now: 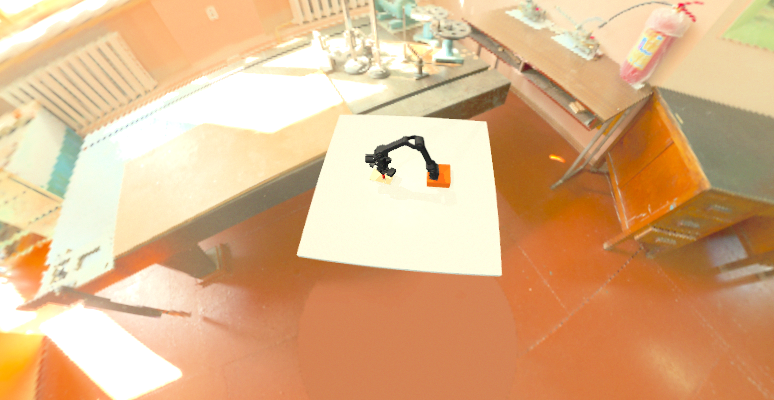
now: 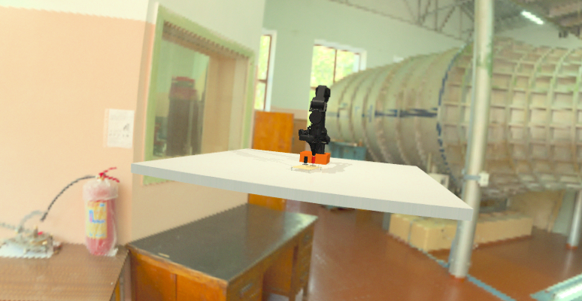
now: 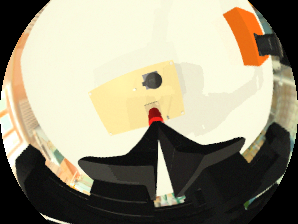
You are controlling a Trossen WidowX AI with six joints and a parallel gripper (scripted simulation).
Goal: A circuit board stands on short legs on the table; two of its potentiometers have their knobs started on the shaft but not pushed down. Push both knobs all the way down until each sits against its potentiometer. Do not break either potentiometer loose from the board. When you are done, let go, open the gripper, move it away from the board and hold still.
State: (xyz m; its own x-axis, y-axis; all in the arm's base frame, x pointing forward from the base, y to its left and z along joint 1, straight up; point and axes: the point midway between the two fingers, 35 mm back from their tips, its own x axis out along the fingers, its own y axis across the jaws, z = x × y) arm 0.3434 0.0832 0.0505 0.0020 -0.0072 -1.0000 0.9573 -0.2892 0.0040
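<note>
My gripper tip is 20 mm above the red knob. Round my gripper tip: black knob (10 mm behind, 40 mm to the right, 20 mm below).
</note>
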